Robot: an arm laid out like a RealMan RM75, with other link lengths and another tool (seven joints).
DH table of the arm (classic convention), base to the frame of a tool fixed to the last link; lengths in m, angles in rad. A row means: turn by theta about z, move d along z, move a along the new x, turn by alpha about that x. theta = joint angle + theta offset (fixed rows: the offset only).
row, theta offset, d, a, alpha
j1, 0, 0.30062, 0, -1.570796
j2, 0, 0, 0, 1.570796
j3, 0, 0.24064, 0, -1.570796
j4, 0, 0, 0, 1.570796
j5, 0, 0.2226, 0, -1.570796
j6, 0, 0, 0, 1.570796
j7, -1.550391, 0, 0.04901, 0
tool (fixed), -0.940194, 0.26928, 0, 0
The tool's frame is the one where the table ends.
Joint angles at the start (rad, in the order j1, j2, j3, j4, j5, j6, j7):
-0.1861 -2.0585 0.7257 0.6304 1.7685 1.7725 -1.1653
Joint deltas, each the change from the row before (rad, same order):
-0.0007 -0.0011 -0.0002 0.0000 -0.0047 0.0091 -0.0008
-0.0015 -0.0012 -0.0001 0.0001 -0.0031 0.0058 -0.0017
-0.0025 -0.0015 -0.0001 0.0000 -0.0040 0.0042 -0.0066
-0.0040 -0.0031 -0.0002 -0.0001 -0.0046 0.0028 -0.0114
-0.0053 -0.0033 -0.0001 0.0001 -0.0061 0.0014 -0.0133
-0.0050 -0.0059 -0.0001 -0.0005 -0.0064 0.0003 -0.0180
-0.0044 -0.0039 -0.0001 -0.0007 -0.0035 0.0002 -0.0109
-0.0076 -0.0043 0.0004 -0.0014 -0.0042 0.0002 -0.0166
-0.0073 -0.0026 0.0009 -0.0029 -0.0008 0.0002 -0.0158
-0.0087 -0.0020 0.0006 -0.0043 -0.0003 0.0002 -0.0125
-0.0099 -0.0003 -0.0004 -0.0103 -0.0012 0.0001 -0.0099
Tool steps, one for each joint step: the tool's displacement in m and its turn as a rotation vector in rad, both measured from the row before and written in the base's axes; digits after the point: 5 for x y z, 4 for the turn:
0.00302 -0.00057 0.00065 -0.0003 -0.0096 -0.0063
0.00238 -0.00011 0.00026 -0.0008 -0.0071 -0.0043
0.00236 0.00045 0.00015 -0.0022 -0.0091 -0.0007
0.00290 0.00099 -0.00041 -0.0041 -0.0124 0.0022
0.00319 0.00174 -0.00023 -0.0036 -0.0133 0.0030
0.00348 0.00156 -0.00127 -0.0065 -0.0178 0.0076
0.00261 0.00116 -0.00101 -0.0046 -0.0112 0.0034
0.00372 0.00179 -0.00142 -0.0083 -0.0148 0.0043
0.00281 0.00105 -0.00192 -0.0116 -0.0116 0.0045
0.00307 0.00126 -0.00188 -0.0104 -0.0102 0.0018
0.00276 0.00126 -0.00185 -0.0099 -0.0120 0.0029

